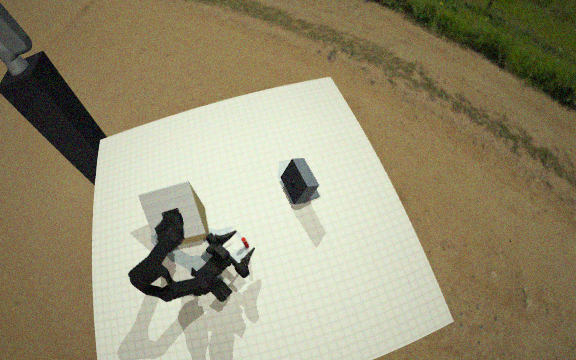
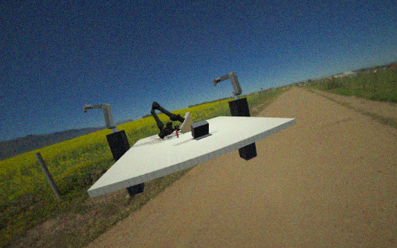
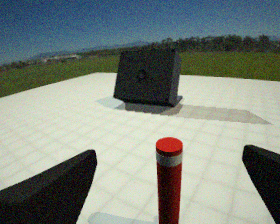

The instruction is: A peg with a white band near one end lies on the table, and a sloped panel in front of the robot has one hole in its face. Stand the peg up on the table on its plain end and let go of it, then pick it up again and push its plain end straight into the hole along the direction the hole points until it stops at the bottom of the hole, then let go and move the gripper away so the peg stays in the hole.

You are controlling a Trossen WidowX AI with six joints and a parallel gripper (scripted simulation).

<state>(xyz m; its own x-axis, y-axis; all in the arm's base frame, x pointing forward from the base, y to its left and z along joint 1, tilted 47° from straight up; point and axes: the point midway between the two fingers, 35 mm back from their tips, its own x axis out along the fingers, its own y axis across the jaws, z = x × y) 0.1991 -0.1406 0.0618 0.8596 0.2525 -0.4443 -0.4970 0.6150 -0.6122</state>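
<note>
My gripper tip is now 1 cm past the red peg and 1 cm above it. The rest, counted from my gripper tip: sloped panel block: 25 cm ahead, 17 cm to the left, 1 cm below.
</note>
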